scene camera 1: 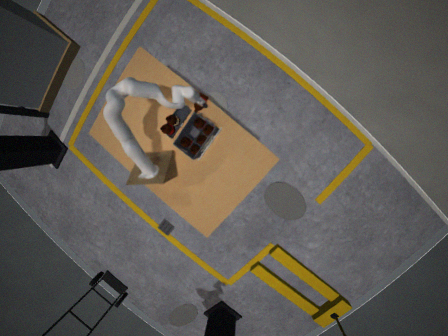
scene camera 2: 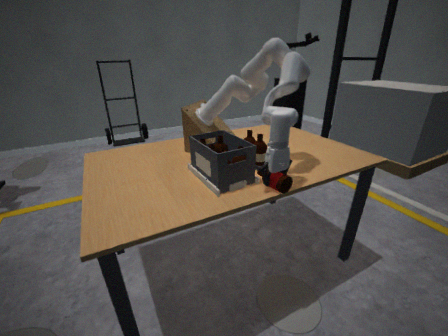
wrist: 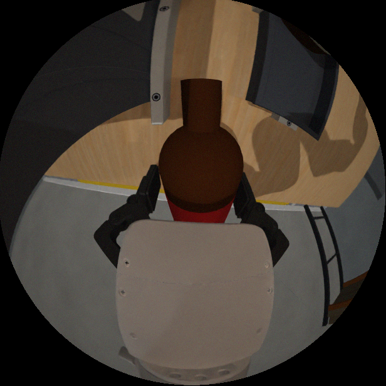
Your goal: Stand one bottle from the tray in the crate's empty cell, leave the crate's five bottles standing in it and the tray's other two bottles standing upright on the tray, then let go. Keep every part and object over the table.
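Places are measured from the arm's base along level axes (x left, y down, z back), in millimetres.
Pixels of known places: gripper, between the fingertips: (scene camera 2: 274, 182); arm's base, origin of its link: (scene camera 1: 151, 171) (scene camera 2: 203, 117).
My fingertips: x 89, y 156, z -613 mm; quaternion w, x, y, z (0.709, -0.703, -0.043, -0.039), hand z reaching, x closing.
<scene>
For each thing: its top centre in the pictures, then the offset to it from my fingertips. "spot": a spot on its surface instead. Level surfaces: height alone.
- brown bottle with a red label, centre of its top: (scene camera 2: 272, 170) (scene camera 1: 198, 103) dx -1, dy -48, dz +17 mm
- grey crate, centre of its top: (scene camera 2: 220, 140) (scene camera 1: 193, 135) dx -160, dy -150, dz +197 mm
- dark tray, a spot on its surface: (scene camera 1: 183, 113) spot: dx +63, dy +21, dz +153 mm
- wooden table, height of its surface: dy +26 mm
A brown bottle with a red label (scene camera 1: 199, 107) (scene camera 2: 280, 181) (wrist: 201, 160) lies on its side near the table's edge, neck toward the strip between crate and tray. My gripper (scene camera 1: 201, 103) (scene camera 2: 274, 176) (wrist: 197, 176) is open, its fingers on either side of this bottle's body. The grey crate (scene camera 2: 237, 173) (wrist: 90, 75) stands beside it; in scene camera 1 its empty cell (scene camera 1: 194, 132) shows among five bottles. Two other bottles (scene camera 1: 173, 120) (scene camera 2: 260, 148) stand upright on the dark tray (scene camera 1: 183, 113) (wrist: 295, 75); the wrist view cuts them off.
The wooden table (scene camera 1: 225, 185) (scene camera 2: 135, 185) has its edge close beyond the lying bottle's base. The arm's wooden mount (scene camera 1: 169, 167) (scene camera 2: 192, 131) stands across the table. The crate's wall rises beside the gripper, and a pale strip (wrist: 160, 85) runs along the crate's foot.
</scene>
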